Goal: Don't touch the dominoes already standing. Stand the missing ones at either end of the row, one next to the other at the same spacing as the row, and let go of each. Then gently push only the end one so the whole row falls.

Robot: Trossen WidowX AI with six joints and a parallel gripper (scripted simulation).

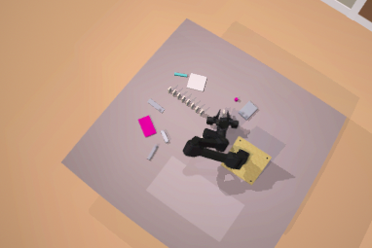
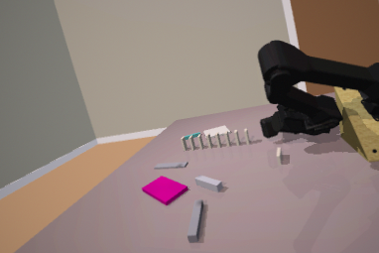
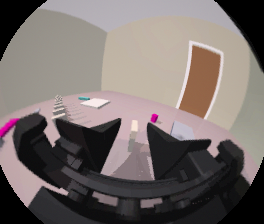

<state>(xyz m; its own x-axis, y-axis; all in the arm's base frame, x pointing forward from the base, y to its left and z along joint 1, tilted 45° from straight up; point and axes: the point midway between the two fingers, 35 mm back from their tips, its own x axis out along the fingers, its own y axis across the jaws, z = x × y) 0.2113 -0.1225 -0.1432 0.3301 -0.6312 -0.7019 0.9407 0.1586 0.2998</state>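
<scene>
The small magenta cube is 4 cm behind my gripper tip, 11 cm to the right of it and 4 cm below it. Also, from my gripper tip: teal stick (35 cm ahead, 11 cm to the right, 4 cm below); then white square (24 cm ahead, 11 cm to the right, 4 cm below); then magenta plate (36 cm ahead, 30 cm to the left, 4 cm below).
</scene>
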